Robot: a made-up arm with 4 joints. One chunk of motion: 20 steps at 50 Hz.
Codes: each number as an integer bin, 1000 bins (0 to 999) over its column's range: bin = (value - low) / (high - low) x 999, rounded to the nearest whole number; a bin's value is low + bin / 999 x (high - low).
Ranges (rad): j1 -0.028..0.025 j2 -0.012..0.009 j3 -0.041..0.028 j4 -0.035..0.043
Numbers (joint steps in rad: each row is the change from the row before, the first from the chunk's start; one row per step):
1: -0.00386 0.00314 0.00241 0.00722
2: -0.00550 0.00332 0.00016 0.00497
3: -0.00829 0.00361 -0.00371 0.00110
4: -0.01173 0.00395 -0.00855 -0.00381
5: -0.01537 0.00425 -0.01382 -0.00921
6: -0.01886 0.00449 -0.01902 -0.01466
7: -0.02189 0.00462 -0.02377 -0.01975
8: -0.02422 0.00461 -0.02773 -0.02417
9: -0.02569 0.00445 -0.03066 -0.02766
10: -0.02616 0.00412 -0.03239 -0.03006
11: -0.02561 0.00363 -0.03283 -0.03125
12: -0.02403 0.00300 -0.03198 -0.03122
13: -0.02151 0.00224 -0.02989 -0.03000
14: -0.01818 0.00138 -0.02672 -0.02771
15: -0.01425 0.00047 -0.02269 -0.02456
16: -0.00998 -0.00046 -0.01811 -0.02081
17: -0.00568 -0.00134 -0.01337 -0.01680
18: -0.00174 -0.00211 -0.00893 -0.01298
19: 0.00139 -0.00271 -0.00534 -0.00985
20: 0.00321 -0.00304 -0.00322 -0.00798
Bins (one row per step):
1: 455 720 629 541
2: 424 729 596 512
3: 372 743 540 462
4: 307 759 470 399
5: 238 773 394 330
6: 172 784 318 261
7: 115 791 249 195
8: 71 790 192 139
9: 44 783 150 94
10: 35 767 125 63
11: 45 744 118 48
12: 75 714 131 48
13: 122 677 161 64
14: 185 637 207 93
15: 259 593 265 134
16: 340 549 331 182
17: 421 507 400 233
18: 495 470 464 282
19: 554 442 516 322
20: 588 426 547 346

